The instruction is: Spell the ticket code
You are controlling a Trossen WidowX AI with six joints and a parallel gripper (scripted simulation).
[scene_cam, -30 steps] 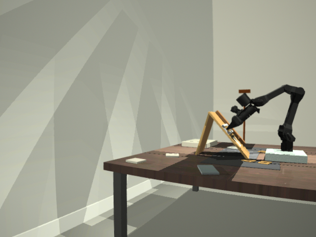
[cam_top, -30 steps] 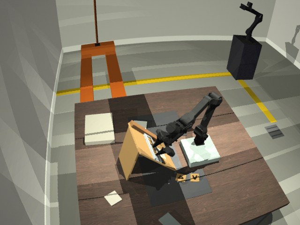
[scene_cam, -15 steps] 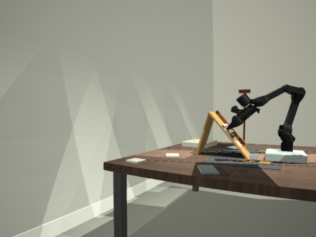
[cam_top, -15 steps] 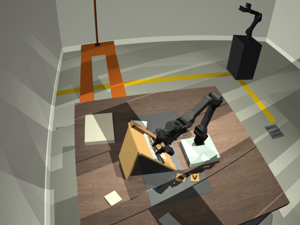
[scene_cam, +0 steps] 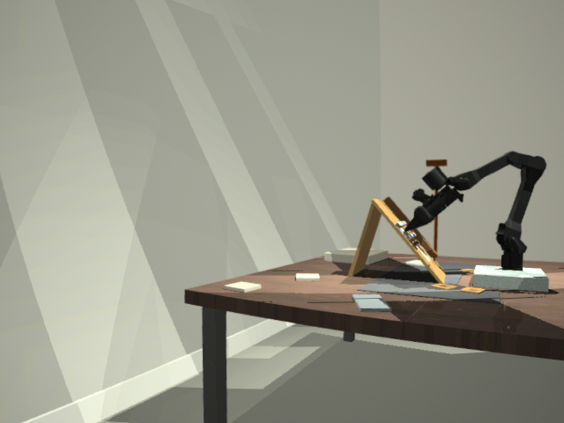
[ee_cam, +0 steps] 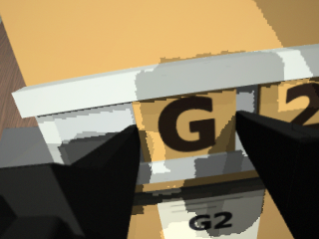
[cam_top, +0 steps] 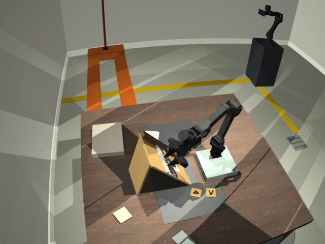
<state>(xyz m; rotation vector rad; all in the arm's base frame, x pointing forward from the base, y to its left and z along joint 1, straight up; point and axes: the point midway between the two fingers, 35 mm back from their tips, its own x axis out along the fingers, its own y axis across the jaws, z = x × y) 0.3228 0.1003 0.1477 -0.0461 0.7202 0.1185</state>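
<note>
Right now the white ticket is 50 mm behind my gripper tip, 20 mm to the right of it and 70 mm below it. Round my gripper tip: white card: 20 mm ahead, 360 mm to the right, 160 mm below; then grey-blue pad: 20 mm behind, 440 mm to the left, 160 mm below; then grey mat: 150 mm behind, 70 mm to the right, 160 mm below.
</note>
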